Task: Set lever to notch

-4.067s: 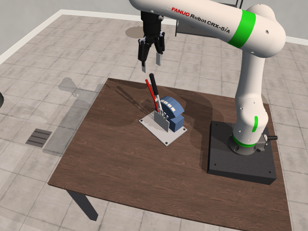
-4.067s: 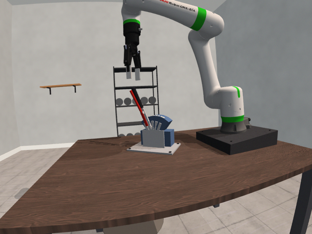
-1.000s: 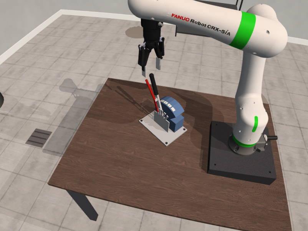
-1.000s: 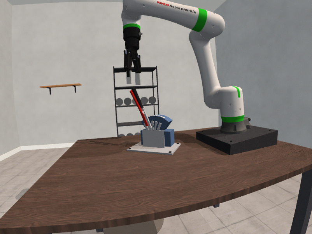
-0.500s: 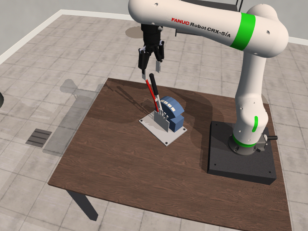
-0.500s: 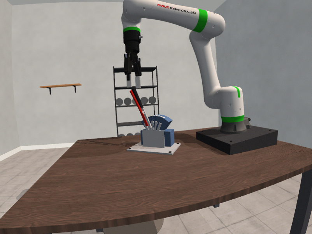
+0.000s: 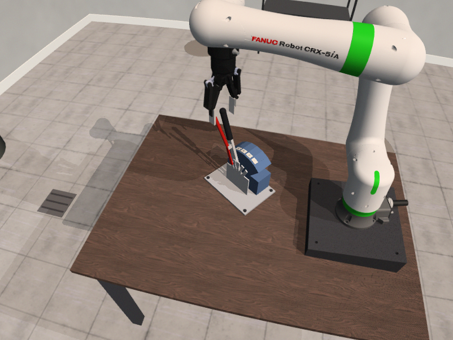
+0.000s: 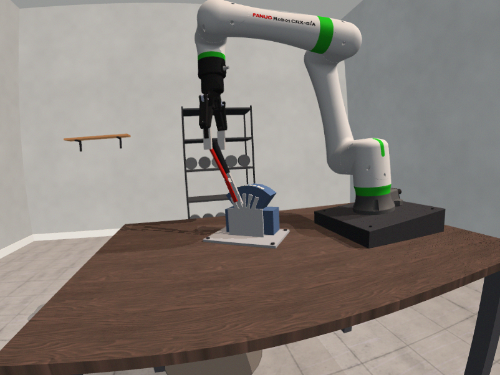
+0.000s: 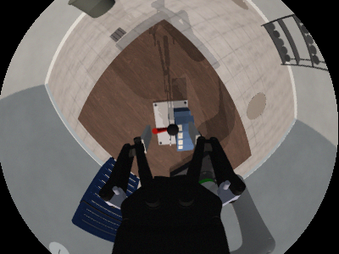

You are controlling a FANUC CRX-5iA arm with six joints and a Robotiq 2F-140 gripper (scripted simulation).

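My gripper is now 13 cm above the red bar, 4 cm to the right of it and 2 cm past it.
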